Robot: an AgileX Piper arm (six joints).
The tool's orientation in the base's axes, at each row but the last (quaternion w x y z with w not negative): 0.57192 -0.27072 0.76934 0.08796; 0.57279 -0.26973 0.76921 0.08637; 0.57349 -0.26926 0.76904 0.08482; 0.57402 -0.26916 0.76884 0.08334
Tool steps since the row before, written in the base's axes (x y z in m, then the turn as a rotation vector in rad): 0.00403 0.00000 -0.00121 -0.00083 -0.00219 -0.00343; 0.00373 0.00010 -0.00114 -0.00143 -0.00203 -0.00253; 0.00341 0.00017 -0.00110 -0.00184 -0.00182 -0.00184; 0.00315 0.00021 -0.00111 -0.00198 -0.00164 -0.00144
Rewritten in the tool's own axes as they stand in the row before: 0.00032 -0.00187 0.00375 0.00404 -0.00081 -0.00053; 0.00029 -0.00163 0.00353 0.00327 -0.00052 -0.00126; 0.00029 -0.00140 0.00329 0.00265 -0.00026 -0.00174; 0.00034 -0.00123 0.00309 0.00225 -0.00011 -0.00190
